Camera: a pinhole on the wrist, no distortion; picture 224 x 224 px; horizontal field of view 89.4 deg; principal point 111.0 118.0 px. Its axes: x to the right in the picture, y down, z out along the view. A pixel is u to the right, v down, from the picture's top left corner.
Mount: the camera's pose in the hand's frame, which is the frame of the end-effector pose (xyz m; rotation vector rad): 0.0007 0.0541 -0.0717 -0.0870 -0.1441 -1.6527
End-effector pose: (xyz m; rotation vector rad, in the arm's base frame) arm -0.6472 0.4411 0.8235 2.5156 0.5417 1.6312
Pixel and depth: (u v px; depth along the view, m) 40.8 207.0 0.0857
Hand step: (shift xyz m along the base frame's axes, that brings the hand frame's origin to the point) 0.0604 -0.0809 0.0874
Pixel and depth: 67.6 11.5 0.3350
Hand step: 0.1530 -0.3201 -0.2978
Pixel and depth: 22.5 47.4 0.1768
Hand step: 0.0880 -0.2364 -0.0614
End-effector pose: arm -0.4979 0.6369 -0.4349 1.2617 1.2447 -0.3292
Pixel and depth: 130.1 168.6 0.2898
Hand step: 0.1896 -0.1280 -0.1200
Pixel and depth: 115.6 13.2 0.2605
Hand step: 0.0772 -0.2154 0.2257
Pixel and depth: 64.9 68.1 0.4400
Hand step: 0.3391 -0.2438 0.2588
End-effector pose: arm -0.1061 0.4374 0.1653 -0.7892 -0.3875 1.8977
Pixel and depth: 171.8 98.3 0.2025
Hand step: -0.0678 -0.0245 0.1344
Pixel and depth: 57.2 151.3 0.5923
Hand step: -0.6511 0.0178 0.0559
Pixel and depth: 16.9 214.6 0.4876
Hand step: -0.7080 0.1979 -0.1658
